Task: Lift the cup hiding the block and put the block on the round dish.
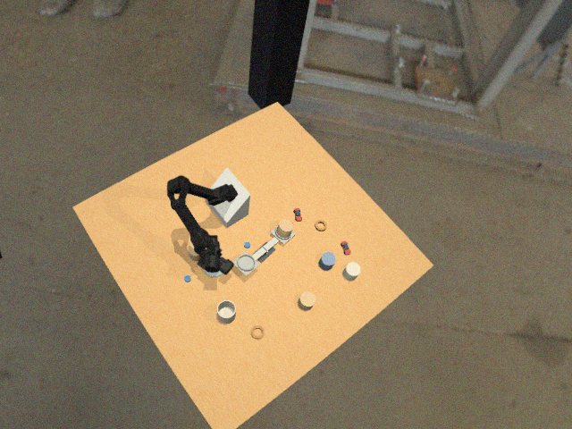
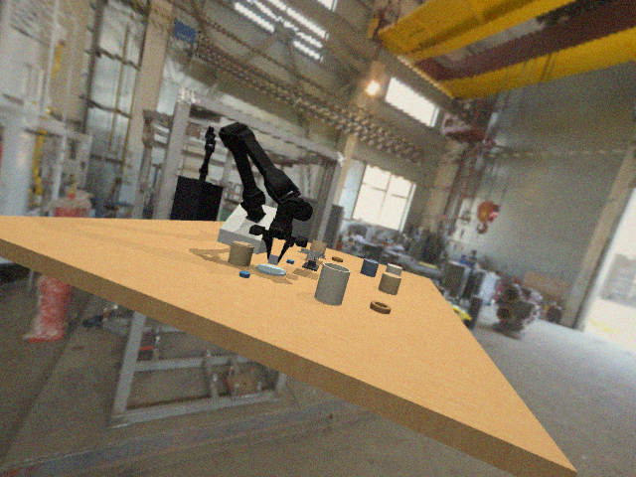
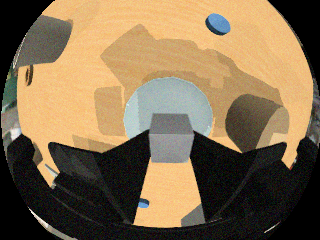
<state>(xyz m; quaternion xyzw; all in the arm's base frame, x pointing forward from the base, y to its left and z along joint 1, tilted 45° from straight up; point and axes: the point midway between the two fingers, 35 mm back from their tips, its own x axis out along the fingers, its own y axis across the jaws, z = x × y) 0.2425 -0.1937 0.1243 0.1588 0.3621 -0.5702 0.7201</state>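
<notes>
Right now the grey block is 1 cm above my gripper tip. Round my gripper tip: pale blue round dish (3 cm below).
</notes>
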